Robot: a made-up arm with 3 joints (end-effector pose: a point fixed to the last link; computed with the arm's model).
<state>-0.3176 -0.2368 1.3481</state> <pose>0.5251 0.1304 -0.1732 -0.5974 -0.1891 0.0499 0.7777</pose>
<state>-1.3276 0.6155 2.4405</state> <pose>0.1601 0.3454 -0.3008 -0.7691 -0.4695 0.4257 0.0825</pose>
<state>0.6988 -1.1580 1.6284</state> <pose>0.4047 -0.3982 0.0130 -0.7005 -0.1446 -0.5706 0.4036</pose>
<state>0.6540 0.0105 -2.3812</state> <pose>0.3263 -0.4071 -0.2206 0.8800 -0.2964 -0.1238 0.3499</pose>
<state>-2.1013 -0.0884 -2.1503</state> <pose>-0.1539 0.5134 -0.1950 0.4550 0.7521 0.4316 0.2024</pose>
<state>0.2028 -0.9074 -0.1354</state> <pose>0.5031 -0.1745 -0.0025 0.0162 -0.4412 -0.0613 0.8952</pose>
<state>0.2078 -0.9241 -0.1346</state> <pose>0.5012 -0.1767 0.0004 0.0137 -0.4486 -0.0628 0.8914</pose>
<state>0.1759 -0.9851 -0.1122</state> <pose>0.5030 -0.1591 0.0106 0.0077 -0.4746 -0.0509 0.8787</pose>
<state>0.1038 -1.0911 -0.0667</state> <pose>0.5054 -0.1197 0.0276 0.0016 -0.5194 -0.0270 0.8541</pose>
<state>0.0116 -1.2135 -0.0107</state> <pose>0.5031 -0.0703 0.0461 0.0011 -0.5702 -0.0017 0.8215</pose>
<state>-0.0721 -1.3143 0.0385</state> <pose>0.4965 -0.0268 0.0603 0.0068 -0.6109 0.0168 0.7915</pose>
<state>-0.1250 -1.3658 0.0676</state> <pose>0.4912 -0.0001 0.0671 0.0132 -0.6311 0.0271 0.7751</pose>
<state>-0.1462 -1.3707 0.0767</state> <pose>0.4906 0.0106 0.0677 0.0166 -0.6330 0.0323 0.7733</pose>
